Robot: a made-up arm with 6 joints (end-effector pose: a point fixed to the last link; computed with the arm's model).
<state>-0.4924 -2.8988 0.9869 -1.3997 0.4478 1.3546</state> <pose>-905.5 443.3 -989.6 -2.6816 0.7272 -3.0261</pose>
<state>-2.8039 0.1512 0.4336 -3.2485 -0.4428 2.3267</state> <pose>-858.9 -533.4 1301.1 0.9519 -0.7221 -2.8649</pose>
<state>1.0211 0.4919 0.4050 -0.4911 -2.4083 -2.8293</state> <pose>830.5 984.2 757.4 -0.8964 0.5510 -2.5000</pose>
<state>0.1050 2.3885 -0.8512 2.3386 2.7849 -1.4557</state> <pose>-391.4 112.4 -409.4 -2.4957 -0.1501 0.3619</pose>
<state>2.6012 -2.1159 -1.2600 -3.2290 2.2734 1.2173</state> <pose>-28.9 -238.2 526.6 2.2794 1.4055 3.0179</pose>
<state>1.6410 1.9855 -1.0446 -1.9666 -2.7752 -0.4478</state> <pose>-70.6 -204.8 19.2 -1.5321 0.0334 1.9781</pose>
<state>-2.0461 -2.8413 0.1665 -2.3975 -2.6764 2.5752</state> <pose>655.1 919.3 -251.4 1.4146 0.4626 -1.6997</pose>
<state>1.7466 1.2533 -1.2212 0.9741 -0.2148 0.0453</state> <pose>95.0 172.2 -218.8 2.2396 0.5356 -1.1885</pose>
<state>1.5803 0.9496 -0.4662 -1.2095 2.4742 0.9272</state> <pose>72.2 584.3 -229.2 -0.6785 -0.9438 0.1720</pose>
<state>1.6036 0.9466 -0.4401 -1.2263 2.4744 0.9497</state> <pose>54.3 610.2 -228.9 -0.6511 -0.9451 0.1382</pose>
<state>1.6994 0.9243 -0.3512 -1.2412 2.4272 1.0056</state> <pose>-19.2 703.6 -213.3 -0.5455 -0.9019 0.1012</pose>
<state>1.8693 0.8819 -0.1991 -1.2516 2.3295 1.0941</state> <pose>-186.2 839.9 -156.9 -0.4019 -0.7955 0.1223</pose>
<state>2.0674 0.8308 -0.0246 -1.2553 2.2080 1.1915</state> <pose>-428.9 934.7 -49.0 -0.2824 -0.6594 0.2382</pose>
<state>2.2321 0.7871 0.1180 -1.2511 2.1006 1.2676</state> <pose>-650.1 947.9 71.9 -0.2008 -0.5541 0.3896</pose>
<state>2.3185 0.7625 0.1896 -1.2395 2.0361 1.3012</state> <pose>-764.2 929.3 145.8 -0.1577 -0.5092 0.4936</pose>
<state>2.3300 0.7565 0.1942 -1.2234 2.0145 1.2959</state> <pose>-775.3 925.8 157.0 -0.1478 -0.5110 0.5287</pose>
